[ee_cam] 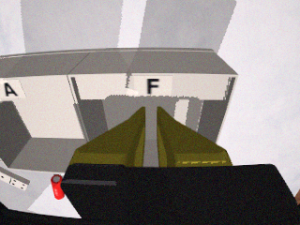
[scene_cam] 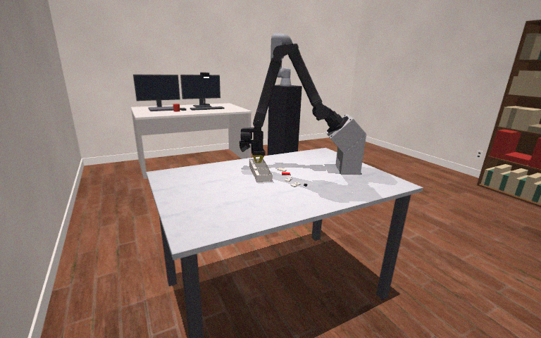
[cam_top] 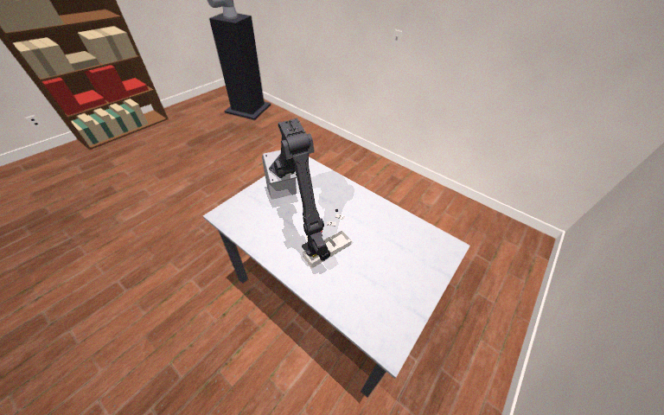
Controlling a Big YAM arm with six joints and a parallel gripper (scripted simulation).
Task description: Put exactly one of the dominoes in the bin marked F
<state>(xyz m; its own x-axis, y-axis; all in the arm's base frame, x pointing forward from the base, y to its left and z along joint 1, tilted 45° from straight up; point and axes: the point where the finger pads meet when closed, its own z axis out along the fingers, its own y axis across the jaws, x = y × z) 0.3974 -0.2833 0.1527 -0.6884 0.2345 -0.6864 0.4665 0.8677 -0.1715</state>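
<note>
The long bin lies 5 cm ahead of my hand and 7 cm to the left of it. From my hand the other things lie so: tiny black piece: 35 cm to the left, 2 cm below; then white domino: 4 cm ahead, 31 cm to the left, 2 cm below; then small red piece: 4 cm behind, 18 cm to the left, 2 cm below.
</note>
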